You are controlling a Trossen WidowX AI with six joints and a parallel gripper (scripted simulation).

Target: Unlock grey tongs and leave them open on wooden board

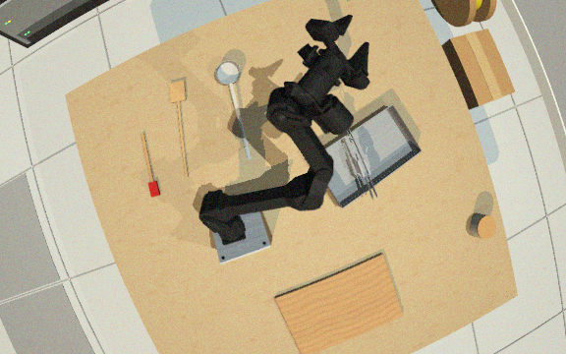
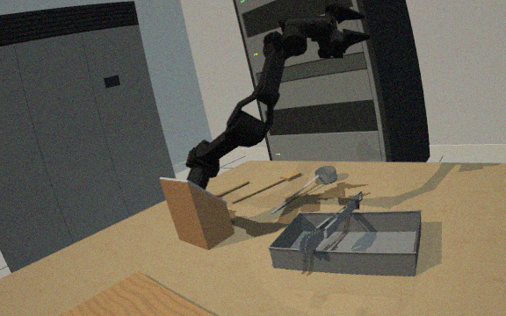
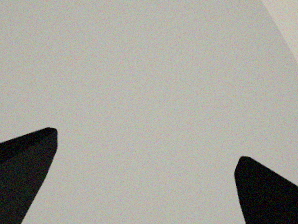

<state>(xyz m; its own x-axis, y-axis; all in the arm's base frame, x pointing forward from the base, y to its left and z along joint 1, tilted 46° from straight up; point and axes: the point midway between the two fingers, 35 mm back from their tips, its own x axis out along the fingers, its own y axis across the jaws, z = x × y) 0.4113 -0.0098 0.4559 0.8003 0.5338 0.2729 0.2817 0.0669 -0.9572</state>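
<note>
Now: gripper tip 45 cm above the grey roasting tin and 26 cm to the left of it. From my gripper tip the other things lie so: cork-lidded jar 62 cm to the right, 44 cm below, 33 cm ahead; wooden board 69 cm to the right, 47 cm below, 21 cm behind; red-tipped stick 64 cm behind, 47 cm below, 10 cm to the right.
</note>
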